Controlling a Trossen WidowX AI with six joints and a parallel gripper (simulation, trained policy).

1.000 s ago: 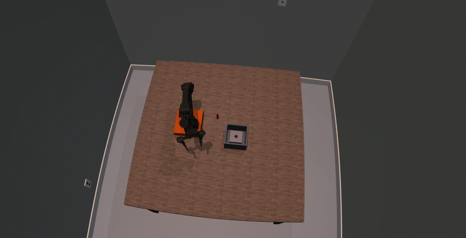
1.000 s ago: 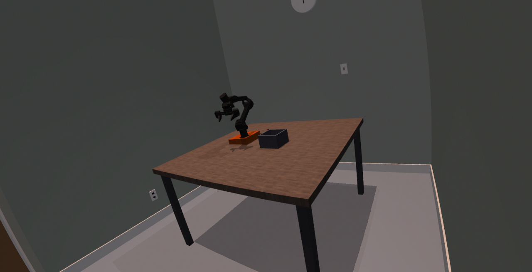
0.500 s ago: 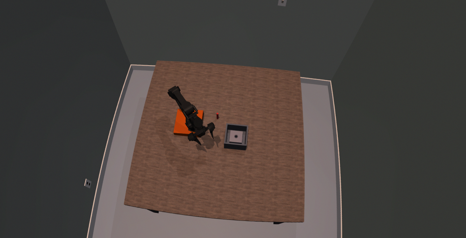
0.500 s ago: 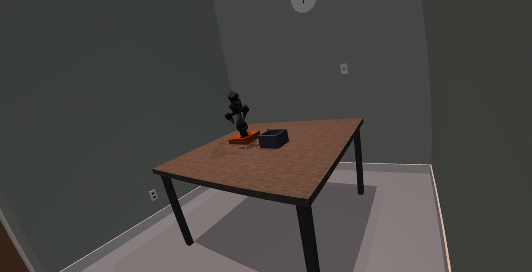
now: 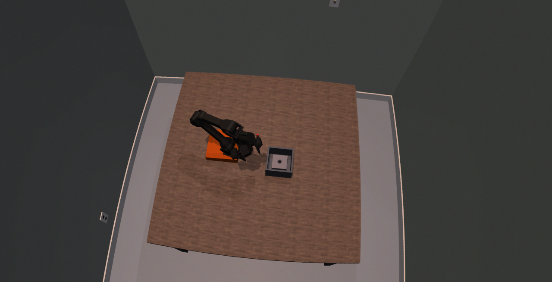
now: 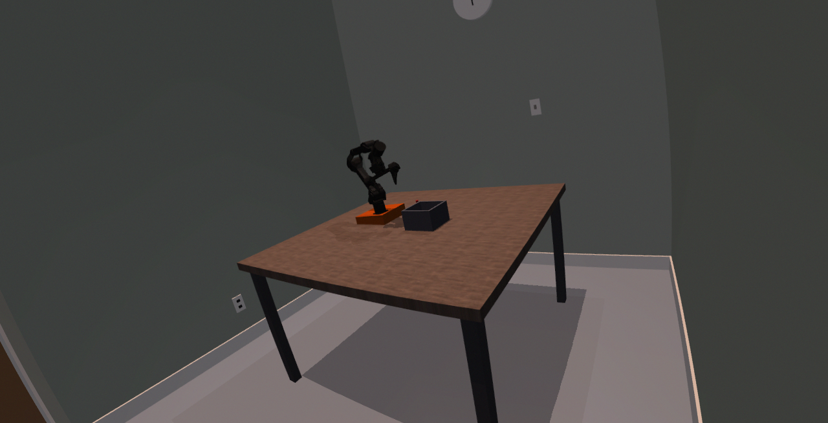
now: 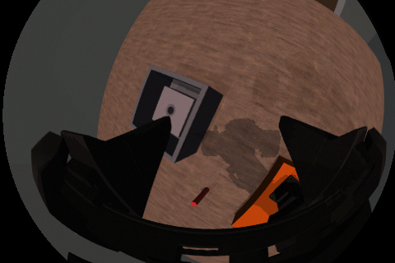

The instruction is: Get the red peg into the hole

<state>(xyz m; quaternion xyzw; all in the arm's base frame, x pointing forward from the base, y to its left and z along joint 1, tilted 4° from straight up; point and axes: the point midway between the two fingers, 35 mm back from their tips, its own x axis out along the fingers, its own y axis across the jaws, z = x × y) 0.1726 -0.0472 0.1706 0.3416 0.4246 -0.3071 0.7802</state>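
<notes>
Now: the red peg 21 cm to the left of my gripper tip, 16 cm below it and 4 cm behind it. Round my gripper tip: pale plate (16 cm below, 14 cm ahead, 8 cm to the left); then dark box (18 cm below, 14 cm ahead, 8 cm to the left).
</notes>
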